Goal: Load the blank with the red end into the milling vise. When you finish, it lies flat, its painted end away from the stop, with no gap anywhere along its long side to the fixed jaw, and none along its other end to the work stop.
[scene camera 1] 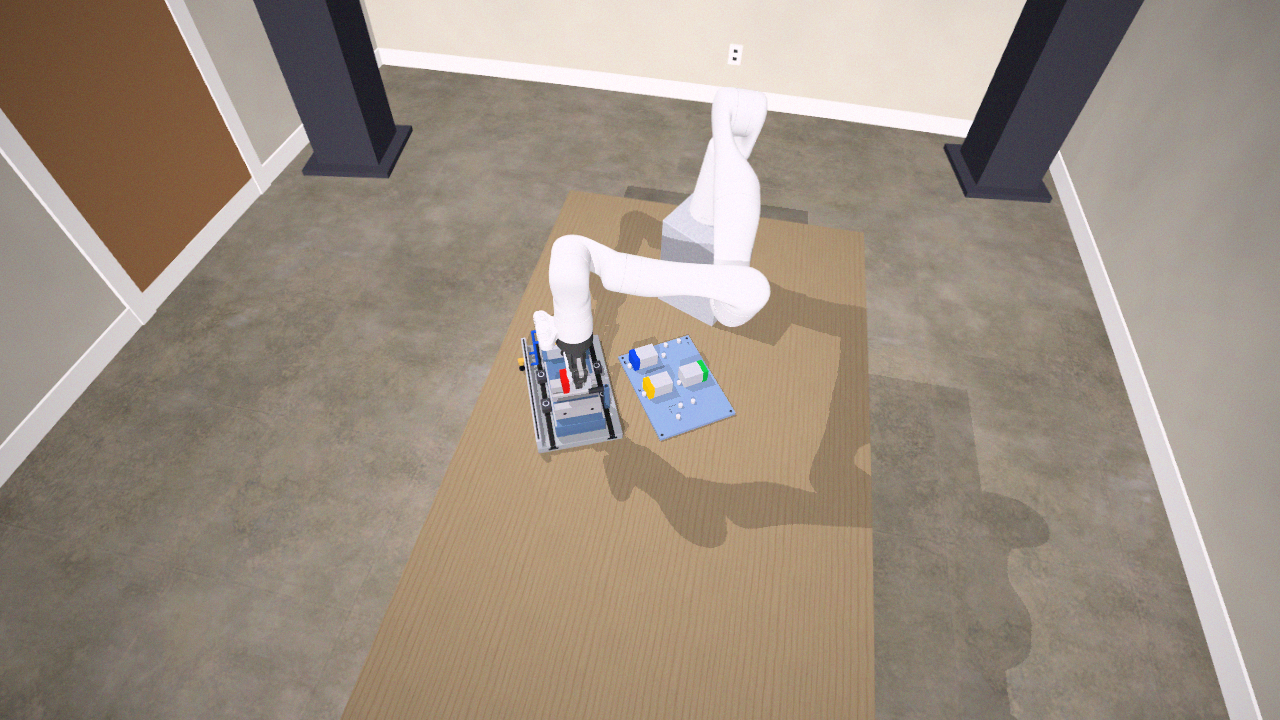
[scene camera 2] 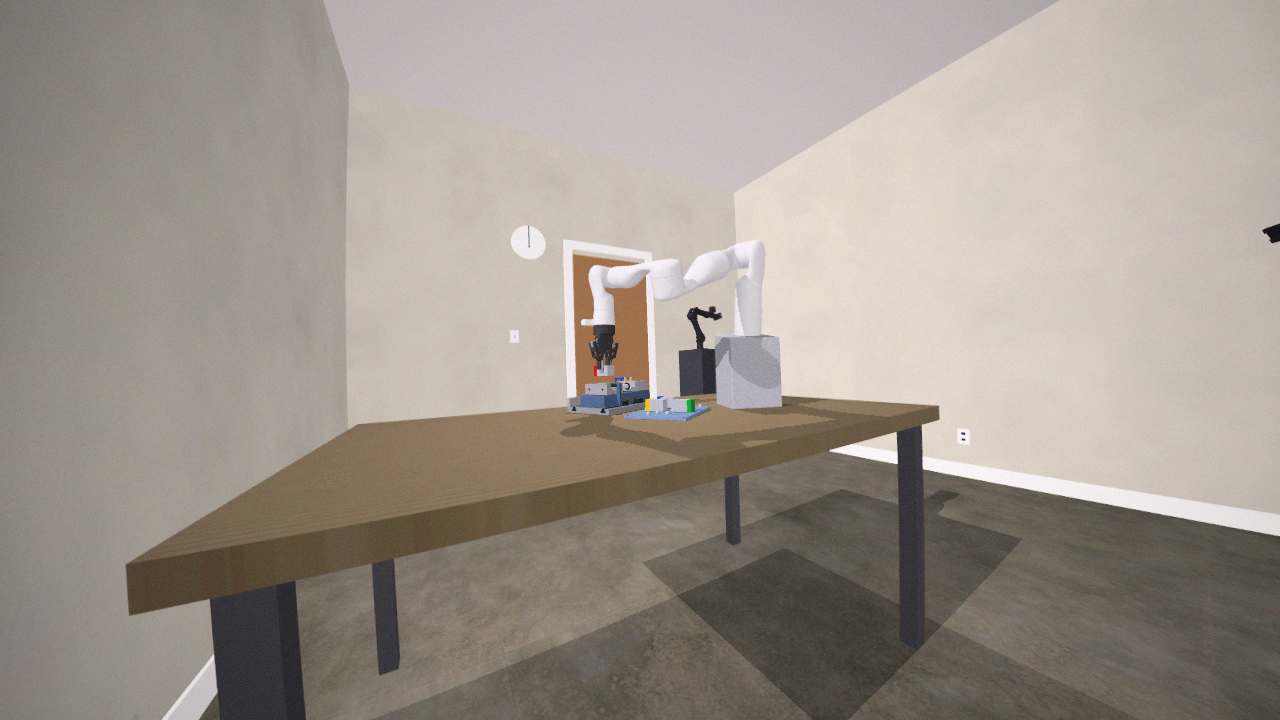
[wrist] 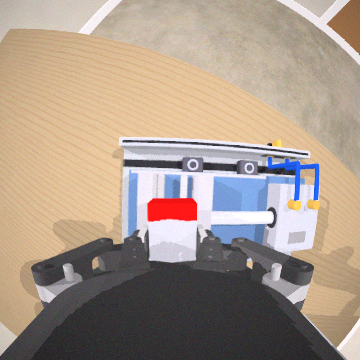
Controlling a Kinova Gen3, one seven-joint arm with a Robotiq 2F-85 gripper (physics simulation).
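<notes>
The blank with the red end is a pale block, held about level. My gripper is shut on it, with one finger on each long side. The blank hangs over the jaw opening of the milling vise; in scene camera 2 there is a gap of air beneath it. In the wrist view the fixed jaw is at left and the moving jaw, with its rod, at right. The red end points to the vise's far long rail. The work stop is hidden there by gripper and blank.
A blue board beside the vise carries blanks with blue, yellow and green ends, and white pegs. Blue pipes with yellow fittings rise at the vise's cylinder end. The robot's pedestal stands behind the board.
</notes>
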